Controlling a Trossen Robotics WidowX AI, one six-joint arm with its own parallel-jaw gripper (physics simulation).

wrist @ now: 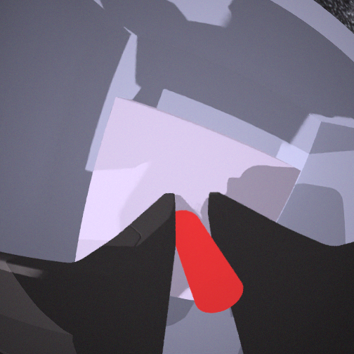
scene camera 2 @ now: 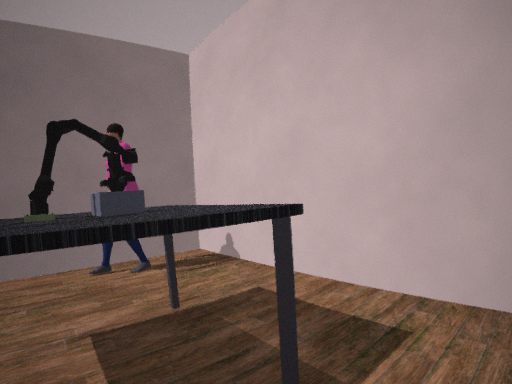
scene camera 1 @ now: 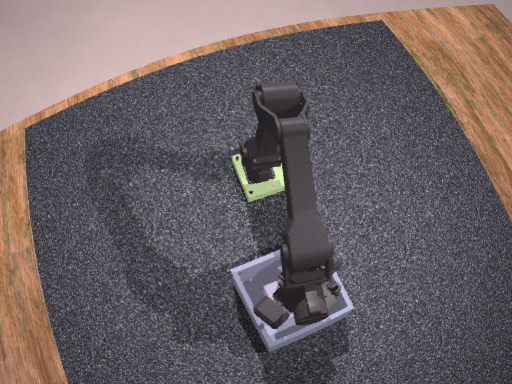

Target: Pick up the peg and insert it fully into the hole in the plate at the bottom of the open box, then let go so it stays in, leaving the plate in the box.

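The open grey-blue box stands on the mat. The pale pink square plate lies in it. My gripper is shut on the red peg, with the fingertips low over the plate. In the wrist view the peg slants between the two dark fingers, its near end at the lower right. Its far end is by the fingertips, at a greyish round patch on the plate. The fingers hide much of the hole area, and I cannot tell how deep the peg's end sits.
The box walls rise close around my gripper. The arm's green base plate is behind the box on the dark mat. A block-shaped part on my wrist hangs over the box's left side. A person in pink is beyond the table.
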